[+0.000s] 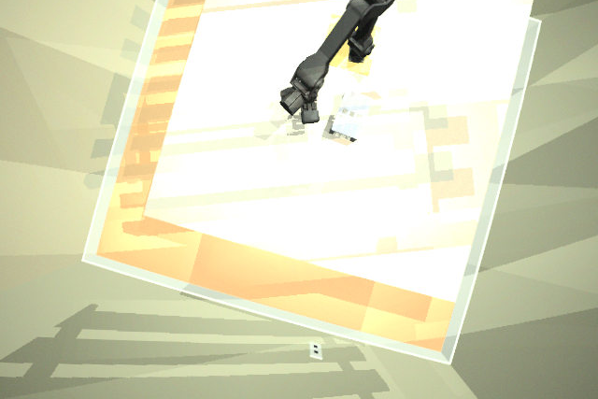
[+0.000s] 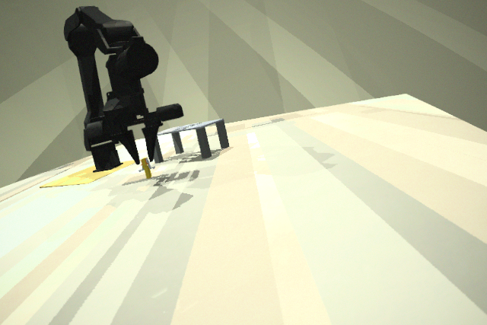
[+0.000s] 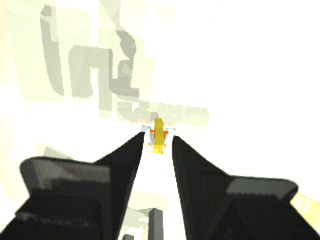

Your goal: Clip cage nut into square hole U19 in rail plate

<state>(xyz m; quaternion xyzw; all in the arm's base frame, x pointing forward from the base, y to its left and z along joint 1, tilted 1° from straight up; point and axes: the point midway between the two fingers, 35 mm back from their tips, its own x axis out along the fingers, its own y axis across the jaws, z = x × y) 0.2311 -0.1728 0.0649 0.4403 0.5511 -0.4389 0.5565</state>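
Now: the yellow cage nut 10 mm below my gripper tip.
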